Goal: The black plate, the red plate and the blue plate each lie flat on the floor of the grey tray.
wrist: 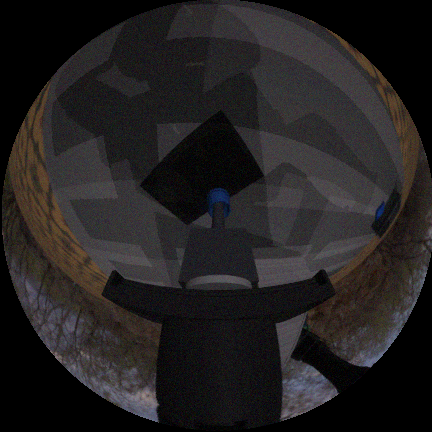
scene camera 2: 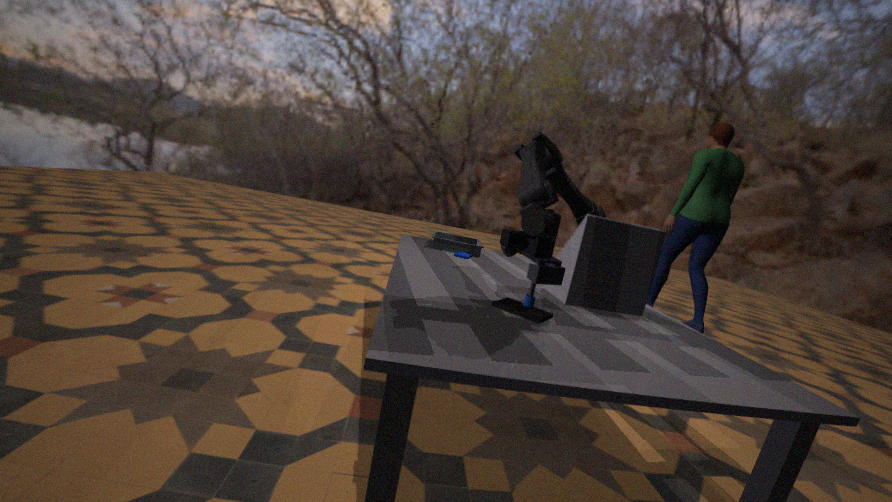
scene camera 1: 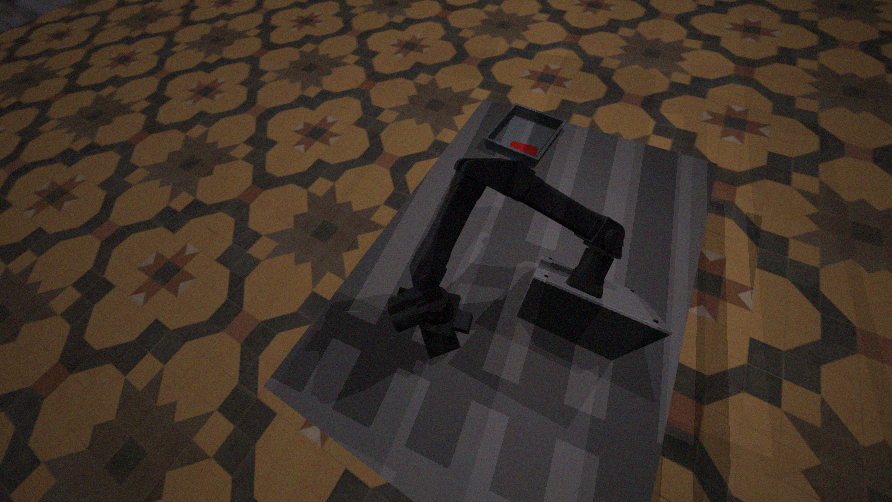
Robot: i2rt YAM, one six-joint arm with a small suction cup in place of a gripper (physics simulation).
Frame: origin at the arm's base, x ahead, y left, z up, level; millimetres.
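Where they show: hand, tool point: (wrist: pixel 217 194) (scene camera 2: pixel 527 309); arm's base, link origin: (scene camera 2: pixel 599 247) (scene camera 1: pixel 585 282).
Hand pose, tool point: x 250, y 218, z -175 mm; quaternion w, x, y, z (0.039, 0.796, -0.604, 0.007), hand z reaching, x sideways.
Each offset is from my tool point to the top centre of the thing. Level surfaces: height alone.
The black plate @(22 mm ahead, 29 mm left, 9 mm up) (scene camera 1: pixel 438 343) (scene camera 2: pixel 521 309) (wrist: pixel 201 165) lies flat on the table's near-left part. My suction cup (scene camera 2: pixel 529 301) (wrist: pixel 219 197) is down at the plate's near corner, at or just above its surface, with suction off. In scene camera 1 the arm's wrist (scene camera 1: pixel 424 309) hides the cup. The grey tray @(148 mm ahead, 785 mm right, 50 mm up) (scene camera 1: pixel 533 114) (scene camera 2: pixel 455 243) (wrist: pixel 390 209) stands at the table's far end. The red plate @(123 mm ahead, 716 mm right, 13 mm up) (scene camera 1: pixel 524 147) lies flat on its floor. The blue plate @(124 mm ahead, 616 mm right, 9 mm up) (scene camera 2: pixel 462 254) (wrist: pixel 379 211) lies on the table just in front of the tray; the arm hides it in scene camera 1.
The arm stands on a grey box-shaped base (scene camera 1: pixel 592 312) (scene camera 2: pixel 614 265) on the right of the striped grey table @(0 mm up) (scene camera 1: pixel 499 424) (scene camera 2: pixel 623 362). A person in a green top (scene camera 2: pixel 705 205) stands behind the table. Patterned floor tiles surround it.
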